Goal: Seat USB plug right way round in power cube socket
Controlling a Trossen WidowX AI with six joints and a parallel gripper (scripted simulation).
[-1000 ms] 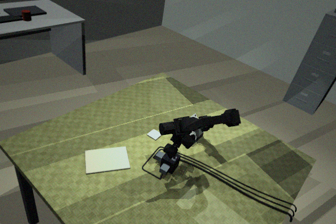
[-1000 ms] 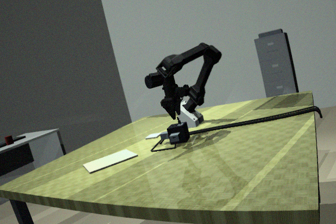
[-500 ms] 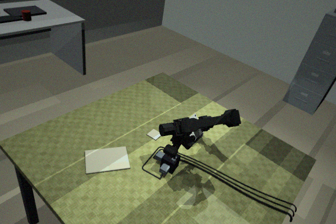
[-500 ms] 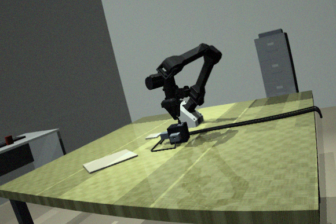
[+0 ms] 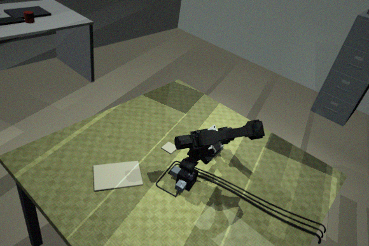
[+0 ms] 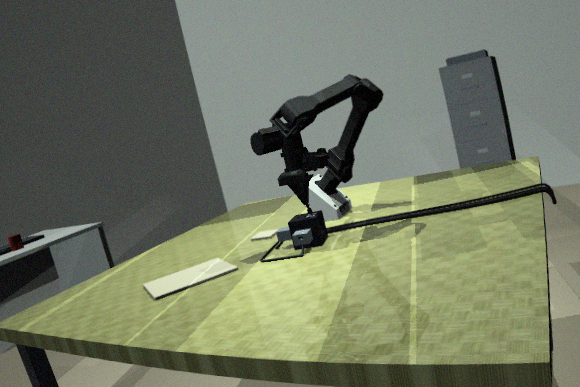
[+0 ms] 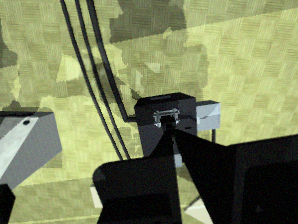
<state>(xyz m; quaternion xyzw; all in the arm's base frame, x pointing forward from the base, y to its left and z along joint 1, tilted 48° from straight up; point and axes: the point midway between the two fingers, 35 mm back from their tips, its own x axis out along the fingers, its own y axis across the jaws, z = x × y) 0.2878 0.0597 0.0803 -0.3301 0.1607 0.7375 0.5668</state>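
The grey USB plug is 1 cm below my gripper tip. Also, from my gripper tip: white card: 24 cm to the right, 10 cm below, 10 cm behind; then white sheet: 25 cm to the right, 24 cm ahead, 10 cm below.
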